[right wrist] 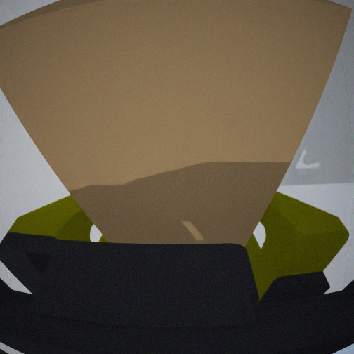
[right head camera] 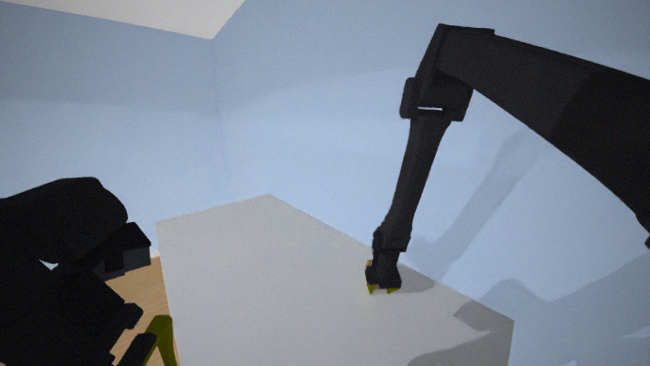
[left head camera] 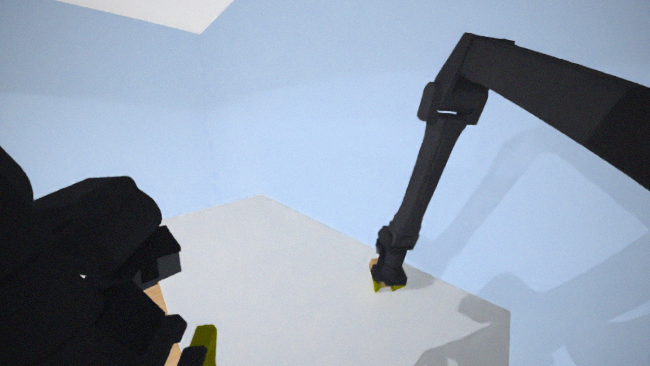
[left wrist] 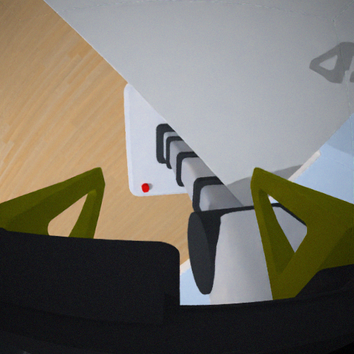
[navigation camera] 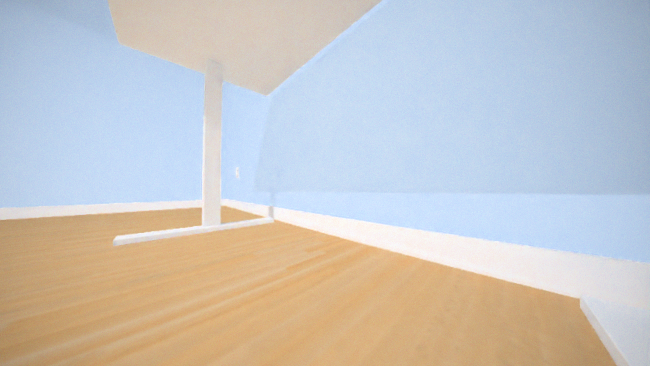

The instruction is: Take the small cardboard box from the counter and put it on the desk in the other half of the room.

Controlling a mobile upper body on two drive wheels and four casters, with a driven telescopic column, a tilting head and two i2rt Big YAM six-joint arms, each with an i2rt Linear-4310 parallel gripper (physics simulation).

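Places are measured from the left arm's base along level axes (x back, y left, z down), in centimetres.
Where they show: right gripper, fingertip midpoint: (right head camera: 378,292) (left head camera: 383,290).
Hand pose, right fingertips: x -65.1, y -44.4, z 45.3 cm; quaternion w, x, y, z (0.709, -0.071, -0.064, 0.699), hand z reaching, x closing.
Observation:
Things, the pixels of their centre, and the offset from my right fingertips. "spot": a spot on its surface instead. Level surfaces: height alone.
- small cardboard box at a spot on its surface: (right head camera: 369,262) (left head camera: 373,261) spot: dx -5.6, dy +2.9, dz -8.3 cm
- pale desk top at its surface level: dz +0.1 cm
- white leg at a spot on its surface: (navigation camera: 212,150) spot: dx -59.7, dy +81.5, dz +52.2 cm
The small cardboard box (left head camera: 373,262) (right head camera: 369,262) (right wrist: 175,110) is mostly hidden behind my right gripper in the head views and fills much of the right wrist view. My right gripper (left head camera: 389,287) (right head camera: 382,289) (right wrist: 177,177) is shut on it, over the far right part of the pale desk top (left head camera: 280,280) (right head camera: 270,280) (left wrist: 225,75). Whether the box touches the desk, I cannot tell. My left gripper (left wrist: 177,175) is wide open and empty; in the head views one of its olive fingers shows near the desk's left edge. The counter cannot be made out.
The desk's underside (navigation camera: 240,30) and white leg (navigation camera: 212,150) stand near a room corner in the navigation view. Blue walls (left head camera: 325,125) rise behind the desk. In the left wrist view, a white base (left wrist: 142,155) with a red button lies beside the desk edge. A white slab (navigation camera: 620,322) shows at lower right.

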